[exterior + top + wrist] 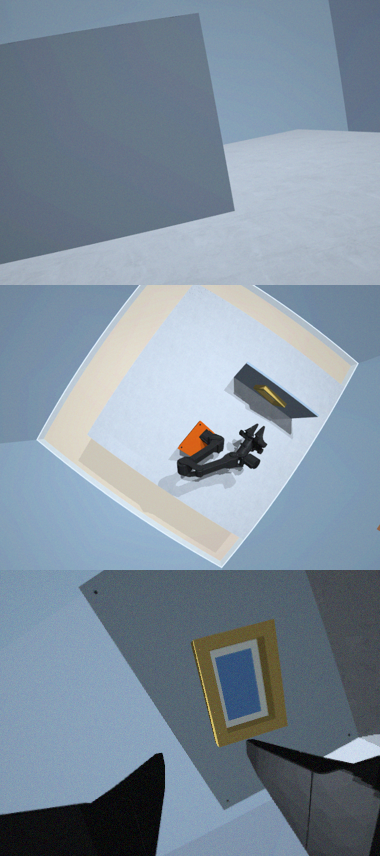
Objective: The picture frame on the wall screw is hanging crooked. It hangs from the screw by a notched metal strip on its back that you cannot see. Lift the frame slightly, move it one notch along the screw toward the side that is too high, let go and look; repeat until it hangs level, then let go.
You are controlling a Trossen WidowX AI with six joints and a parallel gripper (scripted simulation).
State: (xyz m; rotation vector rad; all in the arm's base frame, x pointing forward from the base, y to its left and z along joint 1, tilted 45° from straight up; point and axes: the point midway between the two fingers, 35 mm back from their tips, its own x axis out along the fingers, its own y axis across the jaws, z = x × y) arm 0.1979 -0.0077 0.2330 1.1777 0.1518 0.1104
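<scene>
Now: the picture frame 19 cm ahead of my gripper tip, 9 cm below it and 6 cm to the left of it. From my gripper tip the other things lie so: grey wall panel 20 cm ahead, 10 cm below, 5 cm to the left.
</scene>
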